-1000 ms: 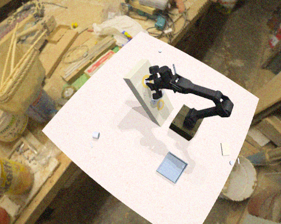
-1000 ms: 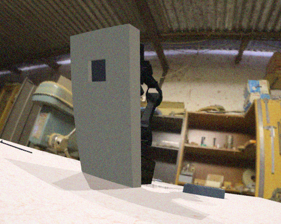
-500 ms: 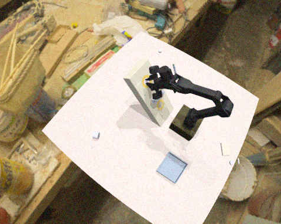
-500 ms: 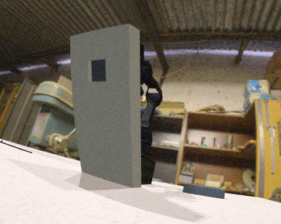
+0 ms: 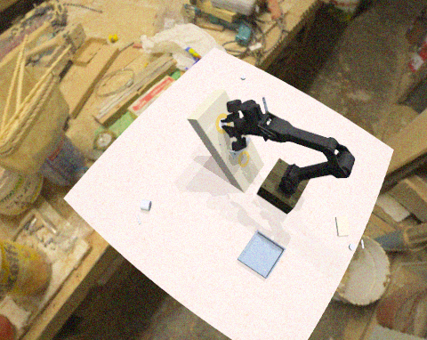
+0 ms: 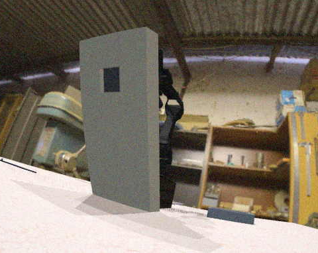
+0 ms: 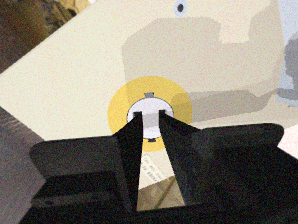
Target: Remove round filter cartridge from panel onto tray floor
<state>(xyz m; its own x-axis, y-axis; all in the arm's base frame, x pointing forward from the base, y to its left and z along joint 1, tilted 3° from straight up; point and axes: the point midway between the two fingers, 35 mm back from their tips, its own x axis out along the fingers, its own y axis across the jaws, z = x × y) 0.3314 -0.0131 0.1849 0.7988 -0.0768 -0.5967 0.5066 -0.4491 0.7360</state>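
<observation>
My gripper tip is 10 mm short of the round white filter cartridge and 10 mm above it. Round my gripper tip: blue tray 400 mm behind, 310 mm to the left, 270 mm below; pale card 690 mm behind, 270 mm below; grey bracket 100 mm below, 90 mm behind.
</observation>
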